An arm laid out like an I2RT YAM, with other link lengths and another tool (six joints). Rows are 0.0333 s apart.
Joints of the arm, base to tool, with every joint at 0 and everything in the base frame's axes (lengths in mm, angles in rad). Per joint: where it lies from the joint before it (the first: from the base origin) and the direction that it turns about. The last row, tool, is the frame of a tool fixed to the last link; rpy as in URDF.
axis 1: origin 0.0 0.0 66.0 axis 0 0 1
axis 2: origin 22.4 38.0 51.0 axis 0 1 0
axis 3: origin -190.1 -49.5 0.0 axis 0 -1 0
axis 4: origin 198.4 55.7 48.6 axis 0 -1 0
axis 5: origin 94.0 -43.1 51.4 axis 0 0 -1
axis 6: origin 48.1 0.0 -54.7 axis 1 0 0
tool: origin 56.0 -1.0 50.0 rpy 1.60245 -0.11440 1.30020
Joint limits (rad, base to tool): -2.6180..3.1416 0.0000..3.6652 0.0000..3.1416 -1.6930..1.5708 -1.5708..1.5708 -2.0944..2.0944
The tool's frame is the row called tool.
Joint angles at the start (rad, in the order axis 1, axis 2, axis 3, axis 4, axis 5, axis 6):
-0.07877 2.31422 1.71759 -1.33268 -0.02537 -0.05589
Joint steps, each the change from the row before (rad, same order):
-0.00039 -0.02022 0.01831 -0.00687 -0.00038 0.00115
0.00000 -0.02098 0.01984 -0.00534 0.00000 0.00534
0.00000 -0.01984 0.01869 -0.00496 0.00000 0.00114
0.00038 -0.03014 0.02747 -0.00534 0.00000 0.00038
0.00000 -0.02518 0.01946 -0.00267 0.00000 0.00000
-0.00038 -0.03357 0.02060 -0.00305 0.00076 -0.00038
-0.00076 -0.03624 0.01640 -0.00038 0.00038 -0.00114
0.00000 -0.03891 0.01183 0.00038 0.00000 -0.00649
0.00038 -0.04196 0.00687 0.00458 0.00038 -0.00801
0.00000 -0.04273 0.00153 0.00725 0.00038 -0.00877
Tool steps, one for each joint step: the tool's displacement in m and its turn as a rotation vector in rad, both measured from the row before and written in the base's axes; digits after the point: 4 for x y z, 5 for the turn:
0.0061 -0.0006 0.0093 -0.00252 -0.03153 -0.00160
0.0066 -0.0008 0.0100 -0.00441 -0.03510 -0.00509
0.0059 -0.0005 0.0097 -0.00296 -0.03341 -0.00110
0.0086 -0.0006 0.0151 -0.00421 -0.05209 0.00001
0.0061 -0.0005 0.0123 -0.00330 -0.04184 0.00000
0.0063 -0.0007 0.0156 -0.00473 -0.05092 0.00010
0.0053 -0.0007 0.0160 -0.00443 -0.05210 0.00041
0.0039 0.0000 0.0162 -0.00387 -0.05113 0.00648
0.0031 0.0003 0.0165 -0.00479 -0.05339 0.00838
0.0019 0.0002 0.0157 -0.00510 -0.05148 0.00872

